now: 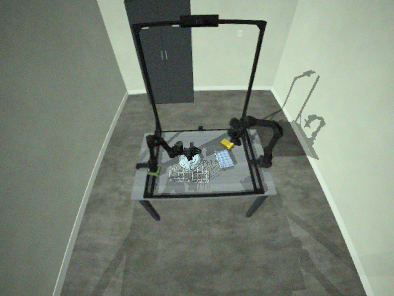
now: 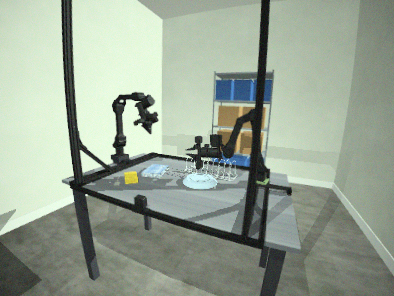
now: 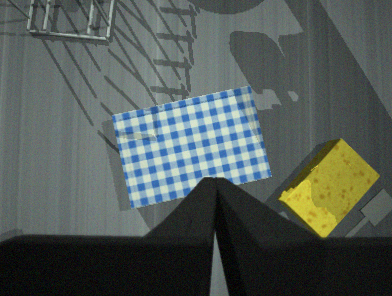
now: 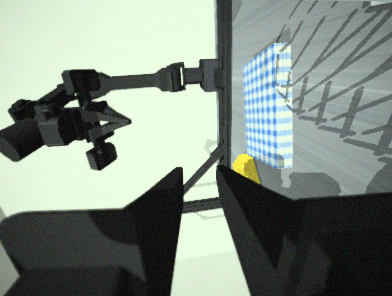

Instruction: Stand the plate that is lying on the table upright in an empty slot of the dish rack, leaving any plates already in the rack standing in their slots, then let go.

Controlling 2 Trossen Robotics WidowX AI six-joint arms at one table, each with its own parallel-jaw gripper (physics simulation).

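Where they show: left gripper, fingertip midpoint: (image 1: pixel 230 142) (image 2: pixel 151 134) (image 3: pixel 212 187) (image 4: pixel 130 122); right gripper, fingertip midpoint: (image 1: pixel 201 151) (image 2: pixel 185 151) (image 4: pixel 199 172); left arm's base at its link origin: (image 1: pixel 266 159) (image 2: pixel 119 154) (image 4: pixel 201 75); right arm's base at its link origin: (image 1: pixel 153 169) (image 2: pixel 258 179).
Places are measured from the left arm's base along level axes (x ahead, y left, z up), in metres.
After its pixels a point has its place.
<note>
A pale blue plate (image 1: pixel 189 161) {x 0.695, y 0.054, z -0.028 m} (image 2: pixel 200 183) {x 0.737, y -0.048, z -0.034 m} lies flat on the table beside the dish rack. The white wire dish rack (image 1: pixel 189 174) {x 0.678, y 0.225, z 0.038 m} (image 2: pixel 227 178) {x 0.823, y 0.134, z -0.053 m} (image 3: pixel 70 35) {x 0.511, y 0.175, z -0.053 m} stands on the table; its slots are too fine to make out, and I cannot tell whether plates stand in it. My right gripper (image 1: pixel 200 151) {x 0.586, y 0.030, z 0.104 m} (image 2: pixel 188 151) {x 0.586, y 0.030, z 0.104 m} (image 4: pixel 199 172) {x 0.586, y 0.030, z 0.104 m} is open with a narrow gap, empty, and held roughly level above the plate. My left gripper (image 2: pixel 150 132) {x 0.355, y -0.018, z 0.192 m} (image 3: pixel 212 187) {x 0.355, y -0.018, z 0.192 m} (image 4: pixel 130 122) {x 0.355, y -0.018, z 0.192 m} is shut and empty, raised high on its side, away from plate and rack.
A blue-and-white checked cloth (image 1: pixel 224 159) {x 0.379, y 0.002, z -0.033 m} (image 2: pixel 155 170) {x 0.404, y -0.036, z -0.032 m} (image 3: pixel 192 147) {x 0.381, y -0.010, z -0.032 m} (image 4: pixel 265 107) {x 0.408, y 0.005, z -0.032 m} lies near the rack. A yellow sponge (image 1: pixel 227 144) {x 0.350, y -0.175, z -0.027 m} (image 2: pixel 131 177) {x 0.385, y -0.214, z -0.027 m} (image 3: pixel 335 185) {x 0.358, y -0.194, z -0.027 m} (image 4: pixel 246 168) {x 0.359, y -0.152, z -0.035 m} lies beyond it. A green item (image 1: pixel 154 171) {x 0.985, y 0.195, z -0.015 m} is near the right arm's base. A black frame surrounds the table.
</note>
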